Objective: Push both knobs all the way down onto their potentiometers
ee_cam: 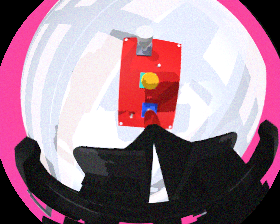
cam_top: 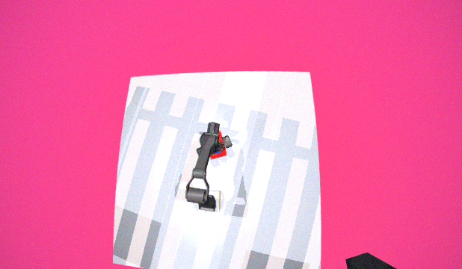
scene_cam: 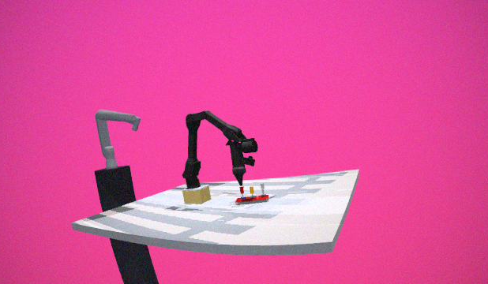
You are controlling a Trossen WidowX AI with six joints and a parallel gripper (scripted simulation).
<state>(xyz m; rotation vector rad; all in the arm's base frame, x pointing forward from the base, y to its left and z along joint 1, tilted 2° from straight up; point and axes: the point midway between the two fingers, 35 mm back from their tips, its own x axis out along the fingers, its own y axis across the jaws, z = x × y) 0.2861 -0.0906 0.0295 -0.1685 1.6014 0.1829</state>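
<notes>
Now: the yellow knob 50 mm ahead of my gripper tip, 10 mm to the left of it and 30 mm below it.
</notes>
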